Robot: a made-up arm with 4 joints.
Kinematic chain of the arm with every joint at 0, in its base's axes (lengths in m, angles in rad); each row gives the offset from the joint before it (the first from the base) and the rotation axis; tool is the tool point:
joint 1: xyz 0 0 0.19 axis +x
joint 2: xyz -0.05 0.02 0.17 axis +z
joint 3: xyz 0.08 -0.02 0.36 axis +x
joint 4: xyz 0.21 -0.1 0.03 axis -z
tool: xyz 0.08 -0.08 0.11
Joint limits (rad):
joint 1: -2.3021..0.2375
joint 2: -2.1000..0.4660
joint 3: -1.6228..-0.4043
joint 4: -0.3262..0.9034
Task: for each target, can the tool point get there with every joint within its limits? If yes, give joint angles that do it. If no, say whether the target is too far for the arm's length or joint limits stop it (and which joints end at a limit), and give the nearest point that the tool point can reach.
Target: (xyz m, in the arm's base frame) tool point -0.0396 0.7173 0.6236
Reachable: yes | joints -1.4134 -1.3915 -0.8517 0.4021
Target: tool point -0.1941 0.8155 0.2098
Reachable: yes | joints -1.9422 -1.6464 -0.5421 0.2846
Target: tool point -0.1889 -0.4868 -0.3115
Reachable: no: joint limits stop it (at a limit: joint 1, joint 2, joint 3, joint 4) | nearest point 0.2423 0.2937 -0.4899 | short by 0.909 m
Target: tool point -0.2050 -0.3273 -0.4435
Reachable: no: joint limits stop it (at a limit: joint 1, joint 2, joint 3, joint 4) | nearest point 0.2423 0.2937 -0.4899 | short by 0.767 m
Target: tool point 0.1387 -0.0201 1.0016
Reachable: yes | joints -0.3659 -0.8958 -0.7235 -0.0629
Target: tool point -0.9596 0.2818 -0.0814
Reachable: no: too far | nearest point -0.3484 0.6722 -0.1695 | short by 0.731 m
